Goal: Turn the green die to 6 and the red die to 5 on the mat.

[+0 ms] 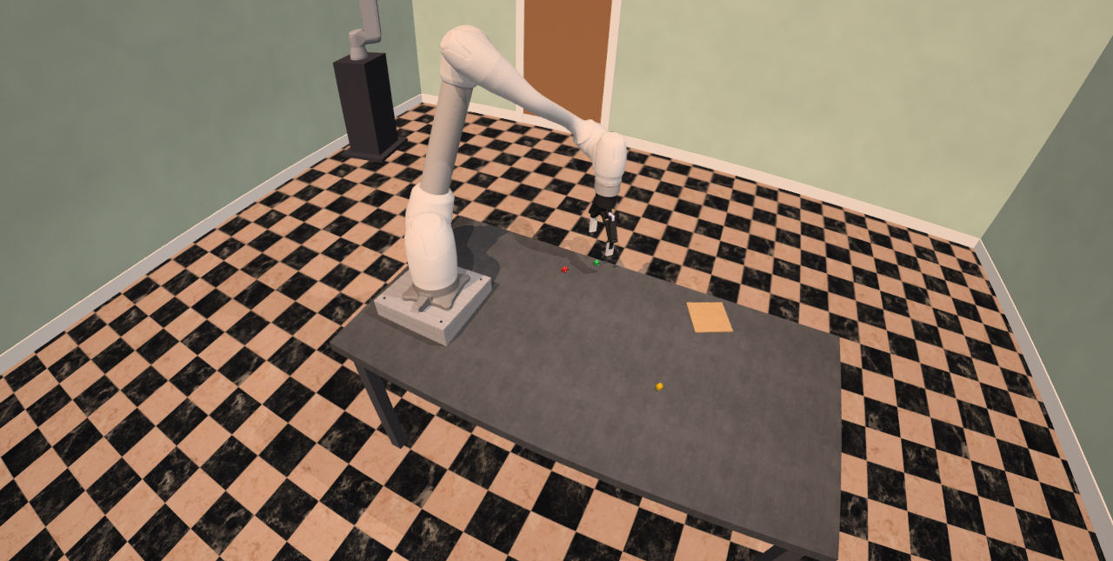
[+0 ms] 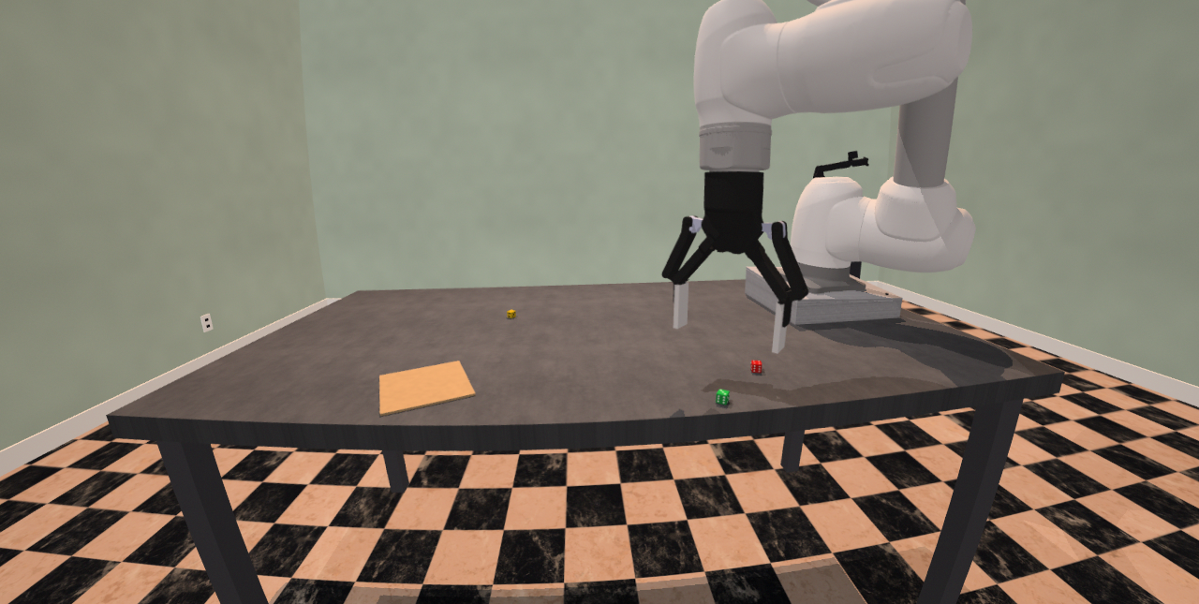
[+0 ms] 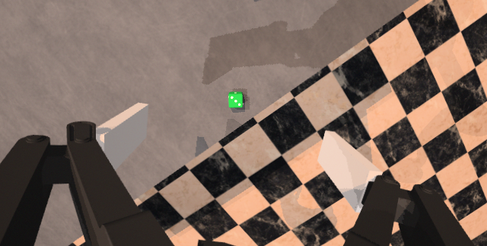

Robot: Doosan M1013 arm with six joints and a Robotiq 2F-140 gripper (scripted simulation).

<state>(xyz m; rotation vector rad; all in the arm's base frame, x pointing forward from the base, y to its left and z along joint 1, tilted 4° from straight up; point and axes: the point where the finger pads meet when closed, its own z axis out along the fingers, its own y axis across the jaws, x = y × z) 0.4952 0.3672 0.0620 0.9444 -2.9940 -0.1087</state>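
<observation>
Now: the green die 110 mm below my hand and 10 mm to the right of it. Round my hand: yellow die 510 mm to the right, 290 mm ahead, 110 mm below; then red die 110 mm below, 110 mm behind, 80 mm to the right; then orange mat 440 mm ahead, 170 mm to the right, 110 mm below.
</observation>
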